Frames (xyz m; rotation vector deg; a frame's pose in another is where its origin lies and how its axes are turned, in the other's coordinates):
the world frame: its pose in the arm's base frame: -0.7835 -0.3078 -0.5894 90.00 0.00 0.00
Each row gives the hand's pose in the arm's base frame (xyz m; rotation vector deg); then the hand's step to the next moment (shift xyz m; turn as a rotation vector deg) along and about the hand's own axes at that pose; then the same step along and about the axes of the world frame.
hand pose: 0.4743 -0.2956 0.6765 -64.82 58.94 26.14
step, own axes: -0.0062 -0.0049 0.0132 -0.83 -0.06 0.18
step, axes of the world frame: 0.0064 0.0086 -0.0110 -0.28 0.75 -0.29
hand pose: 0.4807 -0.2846 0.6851 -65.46 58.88 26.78
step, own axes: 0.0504 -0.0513 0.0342 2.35 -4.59 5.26
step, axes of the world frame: 0.0782 -0.0147 -0.0019 6.88 0.65 -2.55
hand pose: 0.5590 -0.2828 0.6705 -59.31 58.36 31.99
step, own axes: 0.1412 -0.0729 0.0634 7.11 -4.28 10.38
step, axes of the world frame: 0.1477 -0.0850 -0.0151 10.93 -3.00 -6.94
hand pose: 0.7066 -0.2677 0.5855 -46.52 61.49 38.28
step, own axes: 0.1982 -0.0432 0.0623 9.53 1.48 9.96
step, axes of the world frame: 0.1326 -0.1594 -0.0452 6.92 -6.77 -9.92
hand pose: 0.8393 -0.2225 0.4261 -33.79 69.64 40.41
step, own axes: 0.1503 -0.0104 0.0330 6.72 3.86 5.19
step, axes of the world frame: 0.0570 -0.1368 -0.0428 1.60 -5.33 -7.48
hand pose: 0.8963 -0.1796 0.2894 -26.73 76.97 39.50
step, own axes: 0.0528 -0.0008 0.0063 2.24 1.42 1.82
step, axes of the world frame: 0.0092 -0.0507 -0.0133 0.51 -1.75 -2.65
